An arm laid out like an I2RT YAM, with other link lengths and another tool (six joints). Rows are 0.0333 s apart.
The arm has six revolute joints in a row. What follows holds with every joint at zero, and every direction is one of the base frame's. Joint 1 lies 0.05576 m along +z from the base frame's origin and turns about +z. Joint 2 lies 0.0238 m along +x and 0.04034 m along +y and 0.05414 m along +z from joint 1 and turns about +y. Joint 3 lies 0.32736 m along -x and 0.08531 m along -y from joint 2 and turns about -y. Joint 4 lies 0.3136 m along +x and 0.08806 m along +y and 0.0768 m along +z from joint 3 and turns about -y. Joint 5 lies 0.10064 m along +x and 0.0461 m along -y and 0.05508 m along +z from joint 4 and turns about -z. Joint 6 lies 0.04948 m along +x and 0.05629 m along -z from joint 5 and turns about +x. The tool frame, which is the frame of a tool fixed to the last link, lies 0.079 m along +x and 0.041 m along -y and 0.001 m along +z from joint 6; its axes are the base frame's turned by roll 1.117, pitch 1.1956 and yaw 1.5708 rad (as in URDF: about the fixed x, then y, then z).
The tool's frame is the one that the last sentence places.
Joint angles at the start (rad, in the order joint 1, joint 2, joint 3, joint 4, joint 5, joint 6): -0.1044, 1.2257, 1.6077, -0.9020, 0.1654, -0.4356
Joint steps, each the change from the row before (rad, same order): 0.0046, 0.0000, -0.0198, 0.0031, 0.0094, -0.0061; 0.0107, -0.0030, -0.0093, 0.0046, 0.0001, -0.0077; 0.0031, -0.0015, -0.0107, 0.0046, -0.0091, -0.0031; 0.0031, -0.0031, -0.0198, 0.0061, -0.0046, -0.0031; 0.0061, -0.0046, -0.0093, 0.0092, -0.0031, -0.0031; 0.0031, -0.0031, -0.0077, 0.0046, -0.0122, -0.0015; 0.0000, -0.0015, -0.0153, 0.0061, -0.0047, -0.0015; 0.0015, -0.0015, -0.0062, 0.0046, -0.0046, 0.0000; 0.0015, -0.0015, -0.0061, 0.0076, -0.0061, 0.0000; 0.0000, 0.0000, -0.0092, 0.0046, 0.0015, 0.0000; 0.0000, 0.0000, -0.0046, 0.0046, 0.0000, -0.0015; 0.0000, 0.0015, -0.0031, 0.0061, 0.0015, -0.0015
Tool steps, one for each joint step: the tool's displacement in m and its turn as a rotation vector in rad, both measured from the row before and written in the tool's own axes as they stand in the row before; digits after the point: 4 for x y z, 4 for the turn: 0.0059, -0.0006, 0.0059, 0.0044, 0.0196, -0.0029; 0.0011, 0.0036, 0.0029, -0.0091, 0.0059, -0.0120; 0.0022, 0.0015, 0.0037, -0.0120, 0.0054, -0.0034; 0.0051, 0.0007, 0.0053, -0.0080, 0.0114, -0.0016; 0.0003, 0.0024, 0.0016, -0.0079, -0.0026, -0.0074; 0.0011, 0.0022, 0.0023, -0.0148, 0.0000, -0.0034; 0.0039, -0.0004, 0.0042, -0.0053, 0.0076, 0.0008; 0.0009, 0.0007, 0.0017, -0.0059, -0.0001, -0.0009; 0.0002, 0.0009, 0.0017, -0.0071, -0.0032, -0.0020; 0.0024, -0.0008, 0.0025, 0.0011, 0.0045, 0.0015; 0.0006, -0.0003, 0.0013, 0.0000, 0.0007, -0.0013; -0.0001, -0.0006, 0.0014, 0.0016, -0.0006, -0.0018
